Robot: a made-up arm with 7 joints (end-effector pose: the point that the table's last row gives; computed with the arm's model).
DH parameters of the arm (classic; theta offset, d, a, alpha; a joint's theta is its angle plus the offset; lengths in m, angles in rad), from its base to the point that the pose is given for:
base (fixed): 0 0.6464 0.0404 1.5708
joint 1: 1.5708 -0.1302 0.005 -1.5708
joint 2: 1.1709 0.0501 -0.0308 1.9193
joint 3: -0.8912 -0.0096 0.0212 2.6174
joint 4: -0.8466 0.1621 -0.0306 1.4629
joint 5: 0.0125 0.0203 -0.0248 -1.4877
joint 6: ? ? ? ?
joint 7: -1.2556 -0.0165 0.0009 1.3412
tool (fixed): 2.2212 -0.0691 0 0
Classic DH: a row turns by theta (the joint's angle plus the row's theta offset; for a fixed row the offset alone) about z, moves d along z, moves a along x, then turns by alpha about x.
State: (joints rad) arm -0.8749 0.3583 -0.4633 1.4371 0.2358 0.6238 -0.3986
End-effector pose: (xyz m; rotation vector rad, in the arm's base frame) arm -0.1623 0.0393 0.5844 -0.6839 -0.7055 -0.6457
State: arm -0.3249 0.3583 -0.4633 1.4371 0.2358 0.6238 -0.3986
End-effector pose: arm -0.1000 0.0393 0.4875 -0.5053 -1.2119 -0.8447
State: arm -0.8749 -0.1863 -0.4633 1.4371 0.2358 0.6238 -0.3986
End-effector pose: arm -0.1762 0.1562 0.5728 -0.5072 -0.4330 -1.1232
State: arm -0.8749 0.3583 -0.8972 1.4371 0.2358 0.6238 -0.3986
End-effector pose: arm -0.1736 0.0297 0.6144 -1.1245 -0.7845 -0.6354
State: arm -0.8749 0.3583 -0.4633 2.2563 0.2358 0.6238 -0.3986
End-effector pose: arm -0.1507 0.0362 0.5652 -1.3190 -1.1804 -0.8701
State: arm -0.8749 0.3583 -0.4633 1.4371 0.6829 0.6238 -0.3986
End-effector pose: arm -0.1737 0.0422 0.5956 -0.9932 -0.3472 -0.6716
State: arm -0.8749 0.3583 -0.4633 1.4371 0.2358 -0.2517 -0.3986
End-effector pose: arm -0.1781 0.0764 0.5839 0.0072 -0.1534 -0.5704
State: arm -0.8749 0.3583 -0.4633 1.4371 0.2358 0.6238 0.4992
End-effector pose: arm -0.1217 0.0766 0.6036 -0.2605 -1.2498 0.0048
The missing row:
joint 6: 0.0254 0.0237 -0.0321 -1.5457
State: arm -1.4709 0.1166 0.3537 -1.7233 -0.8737 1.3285 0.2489
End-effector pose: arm -0.1119 0.1371 0.6294 2.0025 1.4045 -1.5736
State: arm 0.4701 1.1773 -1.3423 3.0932 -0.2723 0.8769 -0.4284
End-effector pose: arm -0.0829 -0.0653 0.5744 1.0010 0.7718 0.1886
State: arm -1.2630 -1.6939 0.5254 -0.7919 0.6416 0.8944 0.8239
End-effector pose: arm 0.0369 0.2850 0.6771 -1.6971 2.2362 0.6170
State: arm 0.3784 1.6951 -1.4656 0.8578 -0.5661 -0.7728 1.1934
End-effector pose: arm -0.1438 0.0170 0.5574 0.1563 -1.1554 1.7143
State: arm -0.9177 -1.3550 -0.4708 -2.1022 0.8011 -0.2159 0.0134
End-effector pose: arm -0.0761 0.2961 0.5946 -2.5337 0.3665 -1.7382
